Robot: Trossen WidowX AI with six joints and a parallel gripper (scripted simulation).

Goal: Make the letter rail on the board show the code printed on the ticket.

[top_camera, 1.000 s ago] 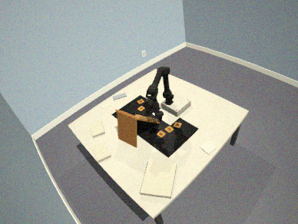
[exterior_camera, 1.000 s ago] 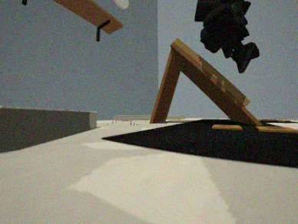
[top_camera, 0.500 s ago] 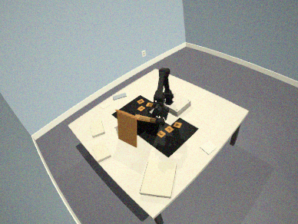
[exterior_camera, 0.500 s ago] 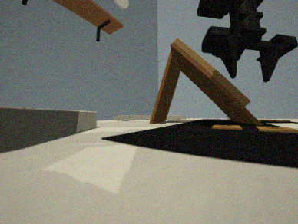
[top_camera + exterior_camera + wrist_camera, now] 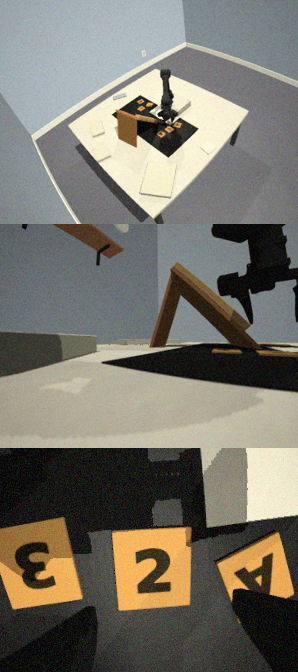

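My gripper tip is now 60 mm above the letter tile. Also, from my gripper tip: grey-blue piece 740 mm to the right, 80 mm behind, 60 mm below; then black mat 180 mm to the right, 60 mm below, 30 mm behind; then white ticket 220 mm to the right, 70 mm ahead, 30 mm above.
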